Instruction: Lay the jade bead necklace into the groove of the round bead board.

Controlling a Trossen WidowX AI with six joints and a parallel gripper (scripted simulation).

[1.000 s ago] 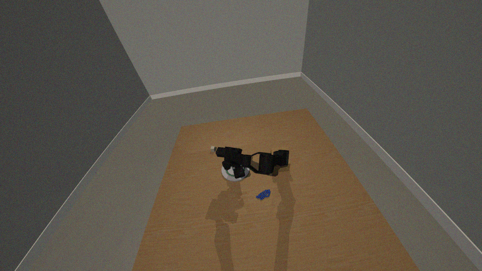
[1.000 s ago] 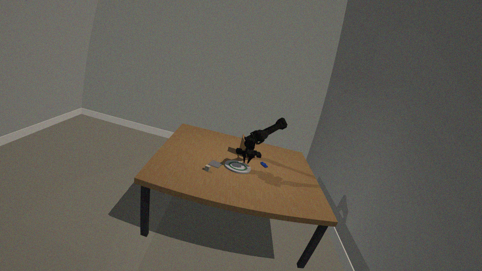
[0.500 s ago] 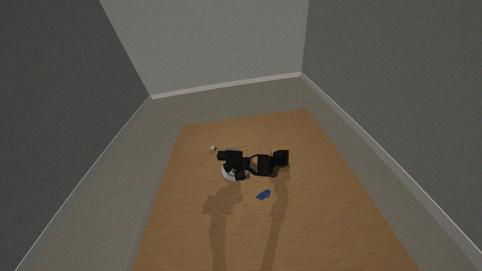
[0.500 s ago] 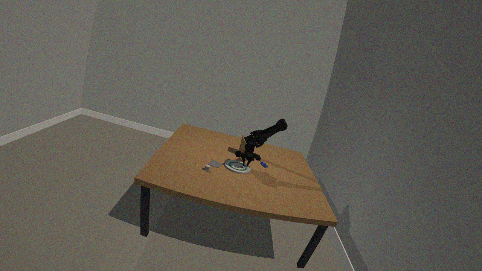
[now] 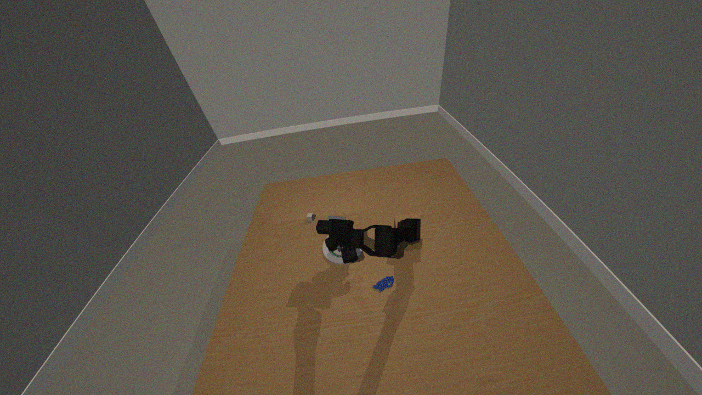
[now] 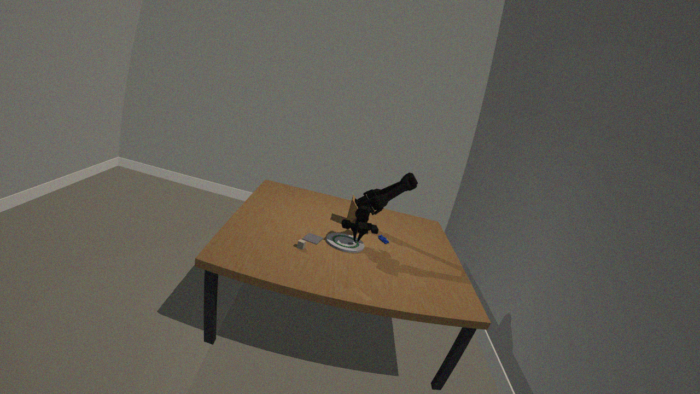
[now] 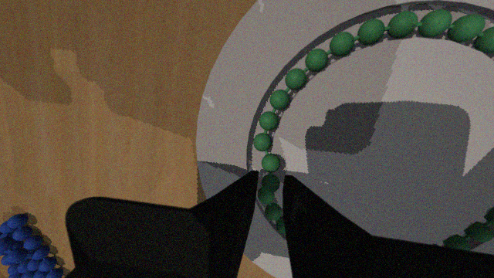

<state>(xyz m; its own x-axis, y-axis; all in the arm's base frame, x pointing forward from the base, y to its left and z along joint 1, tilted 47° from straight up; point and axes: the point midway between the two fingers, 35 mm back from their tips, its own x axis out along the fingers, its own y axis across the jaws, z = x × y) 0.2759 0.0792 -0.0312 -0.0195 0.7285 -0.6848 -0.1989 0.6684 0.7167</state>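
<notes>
Right now the round bead board is 5 cm to the right of my gripper tip, 3 cm ahead of it and 1 cm below it. Round my gripper tip: pale block: 25 cm to the right, 21 cm ahead; then flat grey plate: 22 cm to the right, 7 cm ahead, 1 cm below.
</notes>
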